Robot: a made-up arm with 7 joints. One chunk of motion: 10 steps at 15 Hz.
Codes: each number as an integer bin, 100 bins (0 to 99) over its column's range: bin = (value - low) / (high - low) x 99, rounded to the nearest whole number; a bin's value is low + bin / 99 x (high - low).
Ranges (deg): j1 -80.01..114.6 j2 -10..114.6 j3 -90.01..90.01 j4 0..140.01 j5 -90.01..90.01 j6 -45.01..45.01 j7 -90.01..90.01
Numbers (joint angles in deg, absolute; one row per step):
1: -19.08 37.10 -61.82 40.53 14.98 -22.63 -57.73
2: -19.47 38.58 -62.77 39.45 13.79 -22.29 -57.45
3: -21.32 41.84 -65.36 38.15 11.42 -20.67 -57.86
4: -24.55 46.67 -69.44 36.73 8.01 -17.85 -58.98
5: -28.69 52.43 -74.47 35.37 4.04 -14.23 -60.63
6: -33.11 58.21 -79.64 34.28 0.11 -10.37 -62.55
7: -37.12 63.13 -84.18 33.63 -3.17 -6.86 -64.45
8: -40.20 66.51 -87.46 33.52 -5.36 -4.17 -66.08
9: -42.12 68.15 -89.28 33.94 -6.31 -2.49 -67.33
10: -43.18 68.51 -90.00 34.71 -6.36 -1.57 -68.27
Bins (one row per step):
1: 31 37 16 29 58 25 18
2: 31 39 15 28 57 25 18
3: 30 41 14 27 56 27 18
4: 28 45 11 26 54 30 17
5: 26 50 9 25 52 34 16
6: 24 54 6 24 50 38 15
7: 22 58 3 24 48 42 14
8: 20 61 1 24 47 45 13
9: 19 62 0 24 46 47 12
10: 19 62 0 25 46 48 12

